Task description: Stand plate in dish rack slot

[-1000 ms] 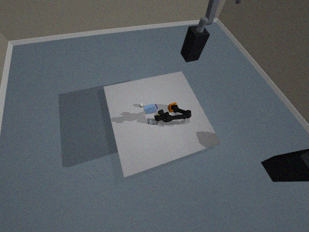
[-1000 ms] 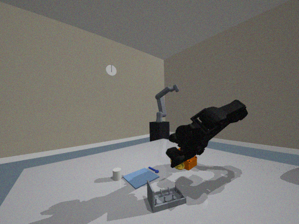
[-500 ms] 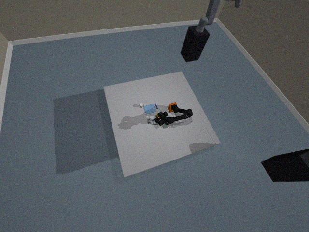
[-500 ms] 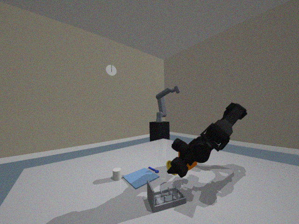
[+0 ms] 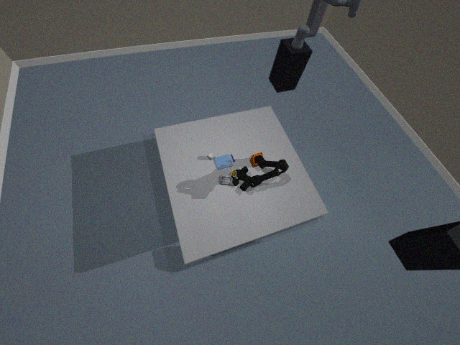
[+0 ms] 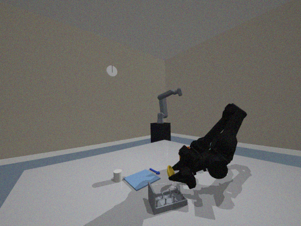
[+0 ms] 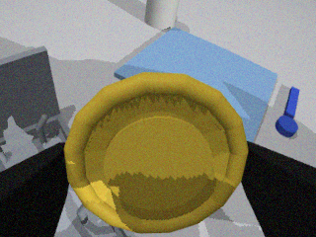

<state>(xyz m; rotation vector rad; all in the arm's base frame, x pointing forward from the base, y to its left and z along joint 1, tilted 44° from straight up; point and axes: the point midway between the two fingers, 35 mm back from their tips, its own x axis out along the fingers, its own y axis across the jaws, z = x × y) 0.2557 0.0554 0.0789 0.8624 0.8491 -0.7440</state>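
Now: gripper tip 5 cm short of the grey dish rack, 3 cm to the right of it and 6 cm above it. The rest, counted from my gripper tip: blue spoon 7 cm behind, 18 cm to the right, 8 cm below; then light blue mat 3 cm ahead, 17 cm to the right, 8 cm below; then yellow plate right at my gripper tip.
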